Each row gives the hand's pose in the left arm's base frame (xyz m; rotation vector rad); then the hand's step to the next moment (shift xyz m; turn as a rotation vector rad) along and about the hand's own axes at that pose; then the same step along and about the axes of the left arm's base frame.
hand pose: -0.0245 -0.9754 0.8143 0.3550 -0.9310 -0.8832
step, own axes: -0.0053 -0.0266 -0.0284 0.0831 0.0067 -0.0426
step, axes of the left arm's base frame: 0.0082 -0.0148 -0.0355 0.0623 -0.0653 0.0249
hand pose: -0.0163 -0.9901 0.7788 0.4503 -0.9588 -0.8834
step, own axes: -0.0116 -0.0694 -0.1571 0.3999 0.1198 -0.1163
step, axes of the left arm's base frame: 0.0997 -0.0372 -0.1353 0.2630 -0.2599 0.2260
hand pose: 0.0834 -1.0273 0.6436 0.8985 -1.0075 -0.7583
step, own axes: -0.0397 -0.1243 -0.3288 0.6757 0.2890 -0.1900
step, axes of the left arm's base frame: 0.2763 0.0682 -0.2101 0.4488 -0.4031 0.4607
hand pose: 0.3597 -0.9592 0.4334 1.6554 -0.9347 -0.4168
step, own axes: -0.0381 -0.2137 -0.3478 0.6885 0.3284 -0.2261
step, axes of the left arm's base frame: 0.2950 0.2662 -0.1010 0.4677 -0.3913 0.5110
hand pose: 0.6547 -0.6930 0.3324 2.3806 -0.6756 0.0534
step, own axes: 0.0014 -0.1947 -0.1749 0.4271 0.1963 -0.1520
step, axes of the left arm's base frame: 0.1181 0.2323 0.0239 0.2953 -0.2308 0.3219
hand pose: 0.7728 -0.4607 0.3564 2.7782 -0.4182 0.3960
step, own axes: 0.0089 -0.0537 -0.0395 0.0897 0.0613 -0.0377
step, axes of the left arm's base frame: 0.0168 0.0600 0.0254 0.0542 -0.0648 0.0780
